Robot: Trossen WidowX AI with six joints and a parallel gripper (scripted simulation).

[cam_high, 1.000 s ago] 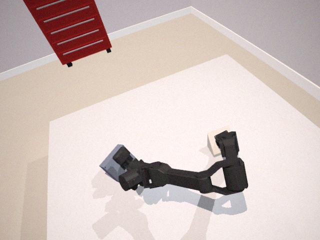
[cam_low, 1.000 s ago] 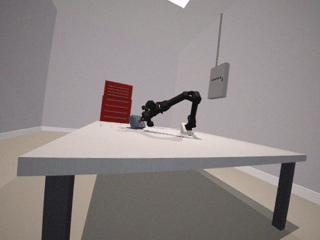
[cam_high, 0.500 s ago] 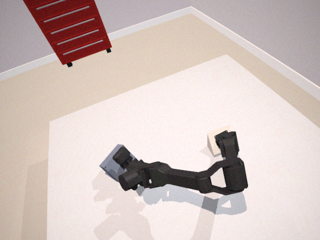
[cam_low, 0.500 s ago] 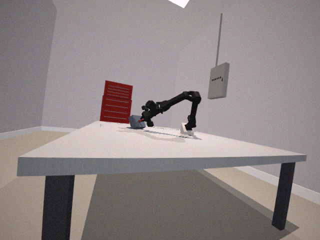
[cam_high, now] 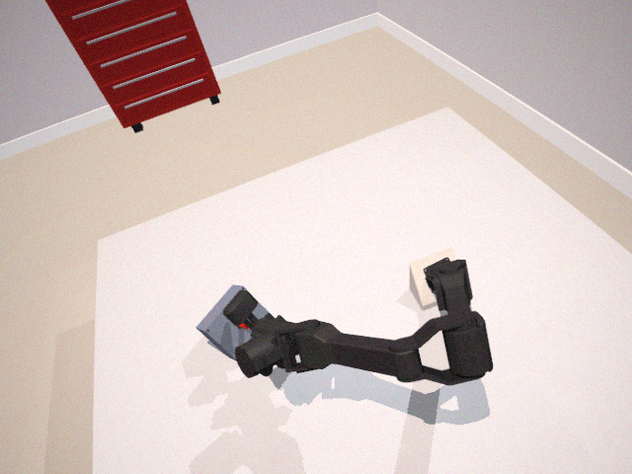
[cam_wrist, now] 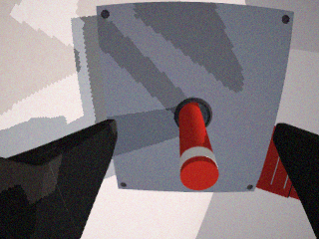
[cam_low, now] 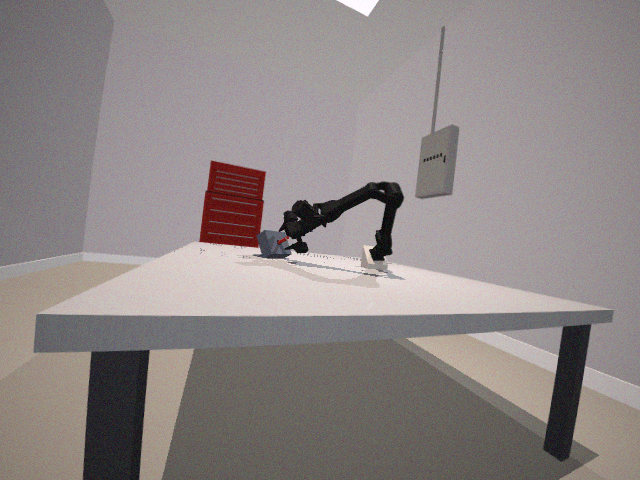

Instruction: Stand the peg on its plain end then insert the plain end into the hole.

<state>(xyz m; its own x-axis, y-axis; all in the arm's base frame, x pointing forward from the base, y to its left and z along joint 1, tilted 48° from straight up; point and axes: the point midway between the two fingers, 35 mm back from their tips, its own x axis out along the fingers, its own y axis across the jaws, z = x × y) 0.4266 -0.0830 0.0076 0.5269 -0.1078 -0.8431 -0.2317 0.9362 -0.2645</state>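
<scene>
The red peg is 10 mm behind my gripper tip and 10 mm to the left of it. The rest, counted from my gripper tip: grey-blue sloped panel: 20 mm ahead, 30 mm to the right, 30 mm below.
</scene>
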